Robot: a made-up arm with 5 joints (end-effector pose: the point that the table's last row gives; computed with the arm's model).
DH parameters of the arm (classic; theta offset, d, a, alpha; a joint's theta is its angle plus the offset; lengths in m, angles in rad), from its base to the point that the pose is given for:
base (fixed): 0 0.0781 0 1.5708
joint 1: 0 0.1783 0.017 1.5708
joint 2: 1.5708 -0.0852 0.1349 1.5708
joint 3: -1.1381 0 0.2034 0
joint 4: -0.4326 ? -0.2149 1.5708
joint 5: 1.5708 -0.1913 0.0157 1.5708
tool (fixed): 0 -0.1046 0 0
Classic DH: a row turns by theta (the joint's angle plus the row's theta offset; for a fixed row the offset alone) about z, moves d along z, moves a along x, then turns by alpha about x.
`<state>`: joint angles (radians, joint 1 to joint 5).
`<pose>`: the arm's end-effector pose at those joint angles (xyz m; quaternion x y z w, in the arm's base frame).
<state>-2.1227 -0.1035 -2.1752 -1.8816 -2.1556</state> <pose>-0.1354 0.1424 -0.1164 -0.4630 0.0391 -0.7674 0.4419</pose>
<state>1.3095 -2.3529 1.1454 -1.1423 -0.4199</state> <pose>0.2728 0.3574 0.2432 -0.3967 -0.2914 0.8337 0.2504</pose>
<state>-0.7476 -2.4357 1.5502 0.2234 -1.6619</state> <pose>-0.1942 0.0743 0.0599 0.6495 0.5562 -0.0380 0.5170</pose>
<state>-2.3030 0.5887 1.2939 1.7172 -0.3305</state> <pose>0.1537 -0.3896 -0.2518 0.2217 -0.1078 -0.9291 0.2758</pose>
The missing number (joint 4, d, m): 0.173
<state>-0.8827 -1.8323 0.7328 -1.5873 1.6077</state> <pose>0.5032 0.0472 -0.2808 -0.4919 0.4199 0.5856 0.4887</pose>
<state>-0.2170 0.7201 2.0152 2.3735 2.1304</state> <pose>-0.1289 -0.5050 0.2756 0.2696 -0.6146 0.7395 0.0524</pose>
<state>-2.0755 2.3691 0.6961 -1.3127 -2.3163</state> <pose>0.4137 0.0496 0.4655 -0.6489 0.2359 0.6092 0.3901</pose>
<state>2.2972 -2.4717 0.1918 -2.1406 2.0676</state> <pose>-0.4864 0.1413 -0.1182 -0.2782 -0.7974 -0.5273 0.0939</pose>
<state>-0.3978 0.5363 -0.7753 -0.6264 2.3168</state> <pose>0.1349 -0.4386 0.4978 0.1910 -0.7565 0.6254 0.0108</pose>
